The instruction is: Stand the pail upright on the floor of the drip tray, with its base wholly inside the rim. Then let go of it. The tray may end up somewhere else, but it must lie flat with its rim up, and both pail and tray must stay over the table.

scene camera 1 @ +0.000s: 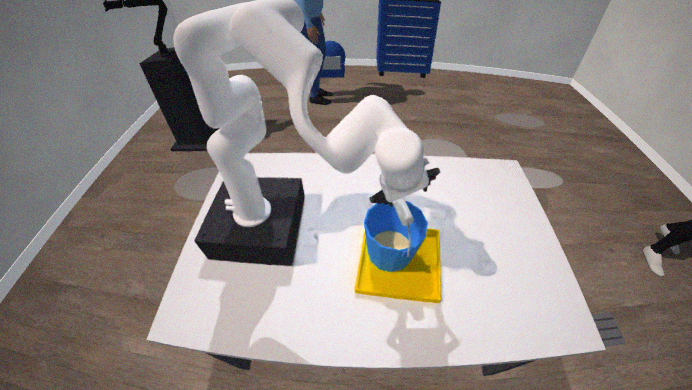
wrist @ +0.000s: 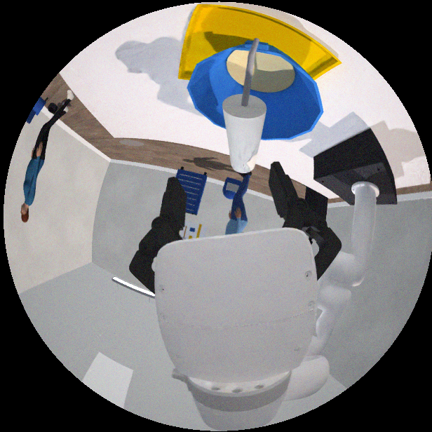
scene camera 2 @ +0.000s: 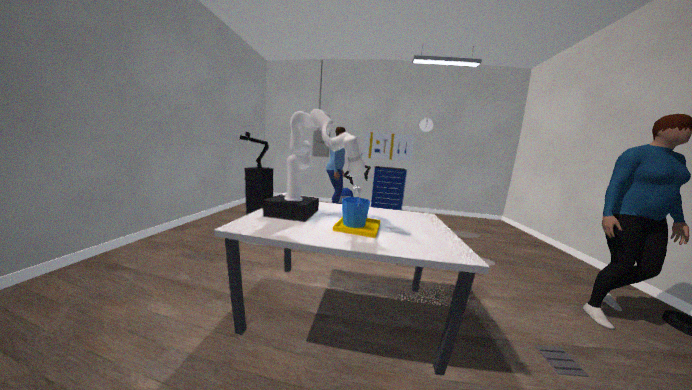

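Pixels of known places: gripper, fingertip midpoint: (scene camera 1: 406,193) (scene camera 2: 359,181); arm's base, link origin: (scene camera 1: 252,212) (scene camera 2: 293,199).
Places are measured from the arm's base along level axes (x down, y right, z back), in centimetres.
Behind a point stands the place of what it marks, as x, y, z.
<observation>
A blue pail (scene camera 1: 381,254) @(-1.2, 13.2, -41.4) (scene camera 2: 355,214) @(1.2, 13.6, -46.4) (wrist: 287,117) stands upright on the yellow drip tray (scene camera 1: 400,288) @(10.3, 18.3, -48.2) (scene camera 2: 371,231) @(10.3, 14.6, -57.0) (wrist: 220,22), towards its back left in scene camera 1. Its base appears inside the rim; the back of the base is hidden. The tray lies flat, rim up, on the table. The pail's grey bail is raised, and its white grip (scene camera 1: 404,213) @(-14.6, 9.2, -45.9) (scene camera 2: 356,189) @(-13.6, 10.8, -45.5) (wrist: 244,132) stands above the pail's mouth. My gripper (scene camera 1: 406,189) @(-17.6, 5.3, -46.3) (scene camera 2: 359,180) @(-17.6, 5.3, -46.3) (wrist: 224,177) is wide open and empty, close above the grip, with its black fingers apart.
The white table (scene camera 1: 500,300) @(10.7, 22.2, -80.0) (scene camera 2: 415,245) @(10.7, 25.8, -81.0) carries the arm's black base block (scene camera 1: 250,245) @(-0.5, 12.8, -3.3) (scene camera 2: 290,208) @(2.8, 12.9, -4.0) (wrist: 345,162) to the left of the tray. A person (scene camera 2: 642,185) stands off to the right, away from the table. A blue drawer cabinet (scene camera 1: 407,37) (scene camera 2: 389,187) stands behind.
</observation>
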